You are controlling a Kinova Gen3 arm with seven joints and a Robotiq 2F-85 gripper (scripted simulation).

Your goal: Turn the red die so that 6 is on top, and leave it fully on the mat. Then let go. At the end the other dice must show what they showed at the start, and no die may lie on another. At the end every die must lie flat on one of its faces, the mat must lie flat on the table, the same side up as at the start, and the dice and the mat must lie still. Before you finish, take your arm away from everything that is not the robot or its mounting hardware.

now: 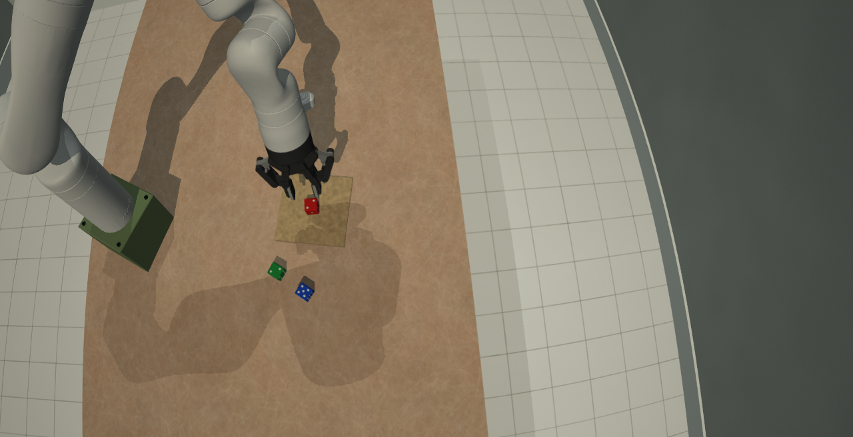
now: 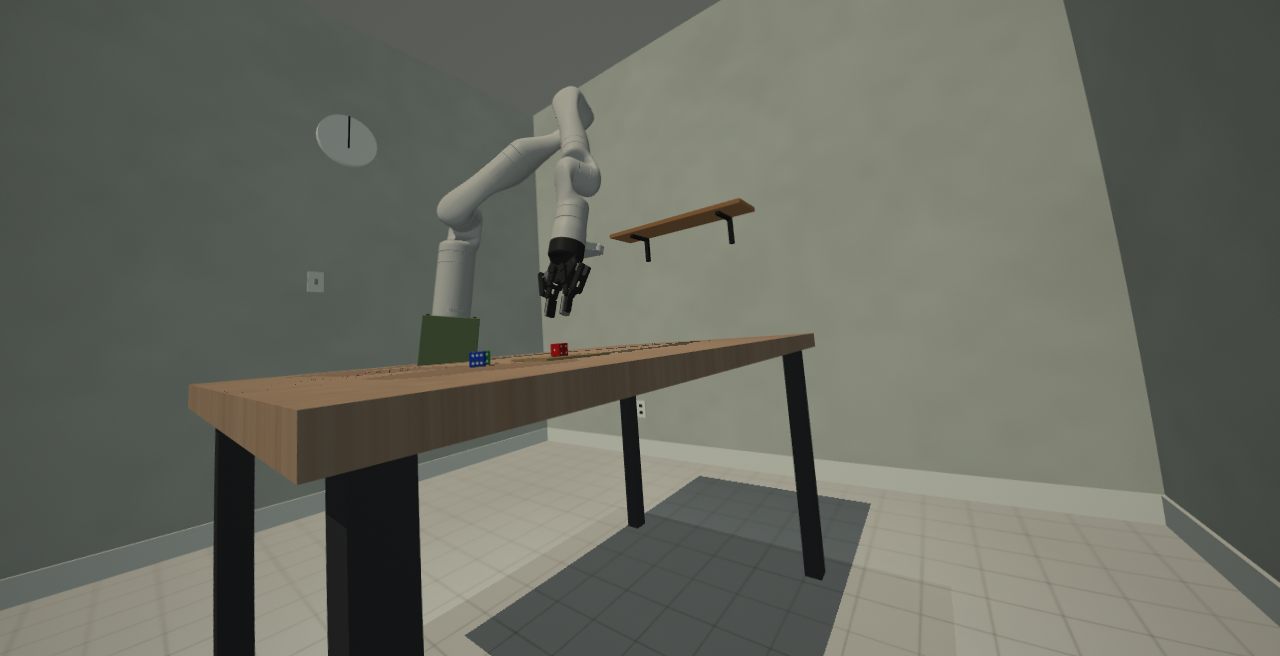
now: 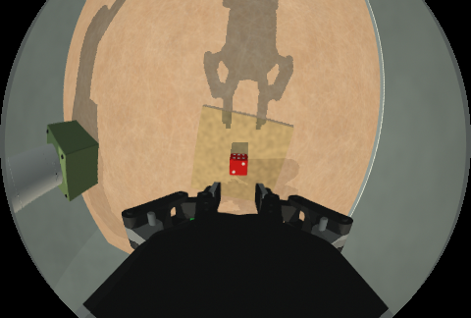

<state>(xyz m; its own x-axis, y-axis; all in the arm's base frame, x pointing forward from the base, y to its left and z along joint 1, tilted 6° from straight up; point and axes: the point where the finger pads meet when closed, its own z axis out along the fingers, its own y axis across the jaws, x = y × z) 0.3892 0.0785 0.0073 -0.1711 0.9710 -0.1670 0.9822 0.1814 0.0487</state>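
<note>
My hand is 80 mm above the red die. Also, from my hand: green die (50 mm behind, 130 mm to the right, 90 mm below); tan mat (100 mm below); blue die (10 mm ahead, 170 mm to the right, 90 mm below).
</note>
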